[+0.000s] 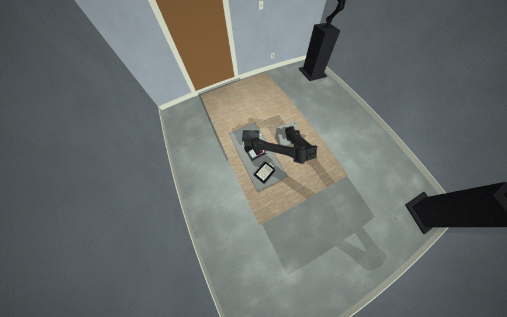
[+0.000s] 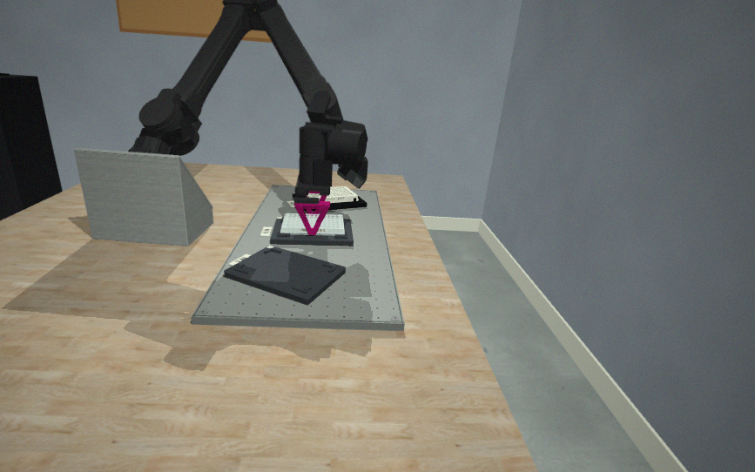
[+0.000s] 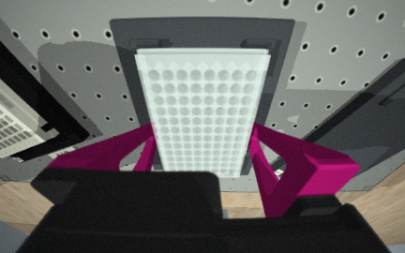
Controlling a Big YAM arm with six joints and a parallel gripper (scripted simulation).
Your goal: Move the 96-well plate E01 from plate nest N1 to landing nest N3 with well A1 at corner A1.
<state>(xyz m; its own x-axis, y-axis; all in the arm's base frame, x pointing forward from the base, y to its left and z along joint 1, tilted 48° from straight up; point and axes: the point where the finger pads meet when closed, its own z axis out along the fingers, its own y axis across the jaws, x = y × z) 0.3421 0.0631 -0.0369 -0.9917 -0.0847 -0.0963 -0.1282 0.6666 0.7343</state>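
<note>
The dark nest N3 lies 20 mm below my hand. The rest, counted from my hand: dark plate nest N1: 10 mm behind, 190 mm to the right, 20 mm below; N1 label: 100 mm behind, 150 mm to the right, 20 mm below; N2 label: 80 mm behind, 170 mm to the left, 20 mm below.
</note>
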